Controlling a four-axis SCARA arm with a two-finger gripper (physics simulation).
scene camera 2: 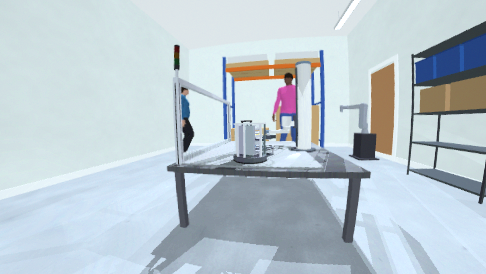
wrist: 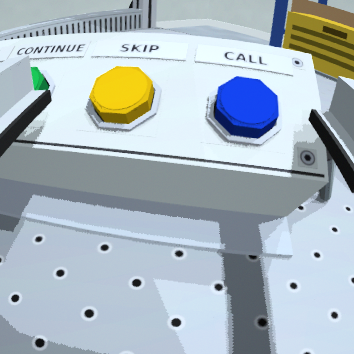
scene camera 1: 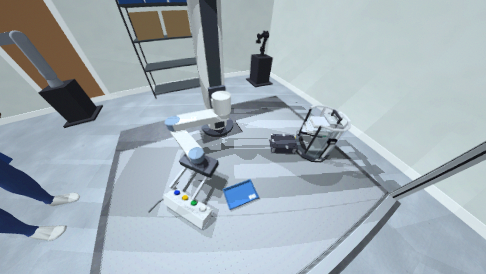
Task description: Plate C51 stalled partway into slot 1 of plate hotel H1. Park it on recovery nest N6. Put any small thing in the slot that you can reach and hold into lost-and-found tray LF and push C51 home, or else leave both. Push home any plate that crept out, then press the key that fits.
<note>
In view: the gripper (wrist: 179,78), a blue CALL button (wrist: 245,106) and a yellow SKIP button (wrist: 123,93).
</note>
